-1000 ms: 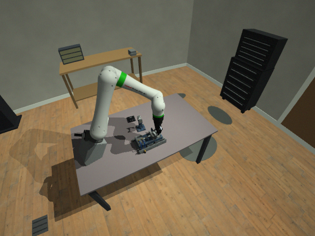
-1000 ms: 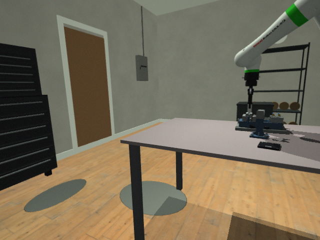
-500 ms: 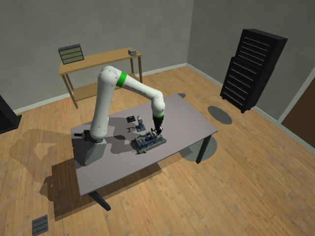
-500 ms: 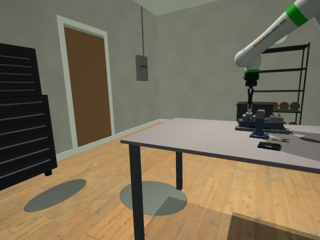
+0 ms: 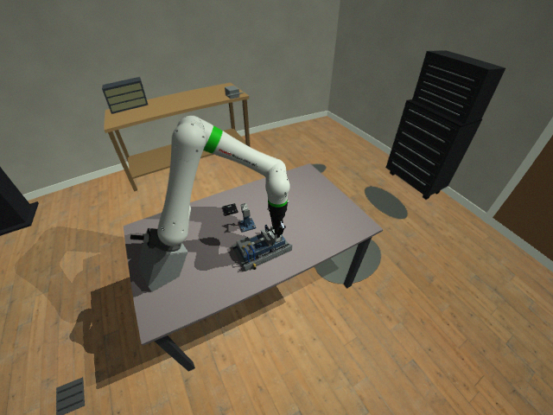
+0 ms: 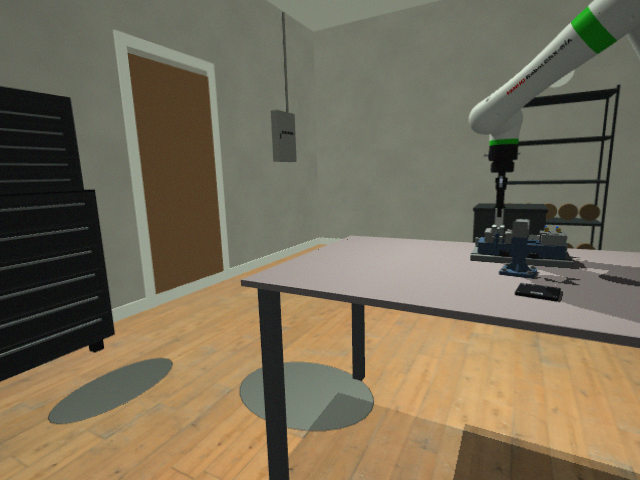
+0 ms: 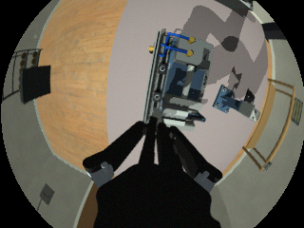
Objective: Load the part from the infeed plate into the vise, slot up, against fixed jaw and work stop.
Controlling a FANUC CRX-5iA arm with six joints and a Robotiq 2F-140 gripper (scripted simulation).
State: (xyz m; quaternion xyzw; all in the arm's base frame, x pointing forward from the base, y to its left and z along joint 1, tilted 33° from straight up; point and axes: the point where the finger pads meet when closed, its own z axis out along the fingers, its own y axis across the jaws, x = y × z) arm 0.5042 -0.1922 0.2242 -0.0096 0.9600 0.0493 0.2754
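Now: hand 50 mm to the right of the part and 40 mm above it. Round my hand: air cylinder: 170 mm behind, 60 mm to the left, 60 mm below; then vise: 70 mm behind, 60 mm to the left, 100 mm below; then black infeed plate: 130 mm behind, 450 mm to the left, 130 mm below.
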